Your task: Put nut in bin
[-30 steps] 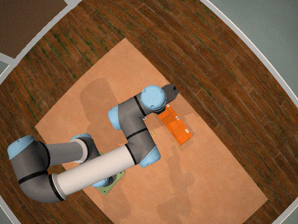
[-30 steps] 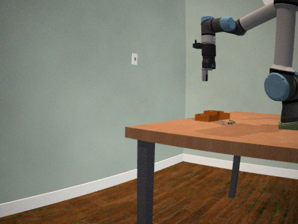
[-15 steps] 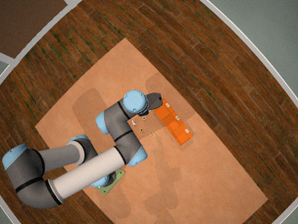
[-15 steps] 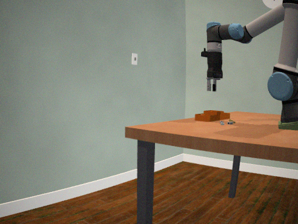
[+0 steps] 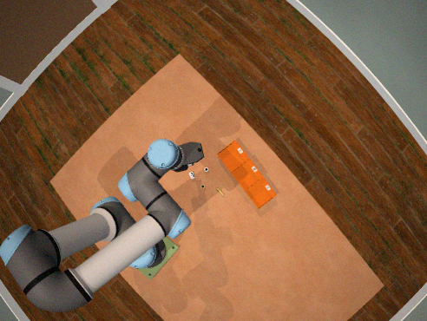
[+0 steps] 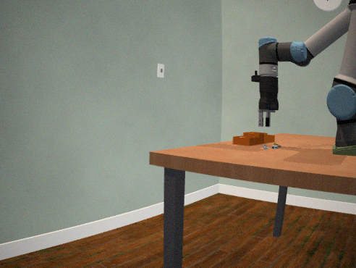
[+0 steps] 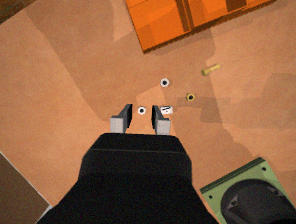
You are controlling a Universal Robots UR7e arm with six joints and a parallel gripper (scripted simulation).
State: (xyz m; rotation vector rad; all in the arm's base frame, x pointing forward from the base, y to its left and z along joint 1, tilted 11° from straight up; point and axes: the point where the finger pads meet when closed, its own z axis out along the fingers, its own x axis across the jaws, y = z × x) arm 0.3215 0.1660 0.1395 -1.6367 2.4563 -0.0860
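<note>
My hand is 3 cm past the pale block, 4 cm to the left of it and 9 cm above it. The rest, counted from my hand: brass bolt 2 cm ahead, 14 cm to the right, 10 cm below; then brass nut 2 cm behind, 10 cm to the right, 10 cm below.
</note>
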